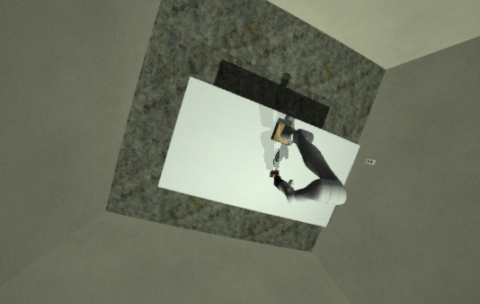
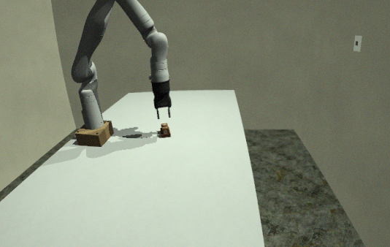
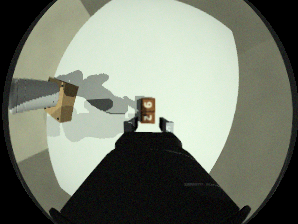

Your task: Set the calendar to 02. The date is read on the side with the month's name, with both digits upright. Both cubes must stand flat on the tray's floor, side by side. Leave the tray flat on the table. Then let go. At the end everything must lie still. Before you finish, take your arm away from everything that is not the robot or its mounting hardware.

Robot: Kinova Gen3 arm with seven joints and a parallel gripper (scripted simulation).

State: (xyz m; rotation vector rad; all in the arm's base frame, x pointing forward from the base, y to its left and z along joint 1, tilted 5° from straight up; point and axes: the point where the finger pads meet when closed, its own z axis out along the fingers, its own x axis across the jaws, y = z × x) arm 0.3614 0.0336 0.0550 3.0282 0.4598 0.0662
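My hand is 80 mm above the brown calendar cube. Round my hand: brown tray (100 mm below, 20 mm to the left, 10 mm behind).
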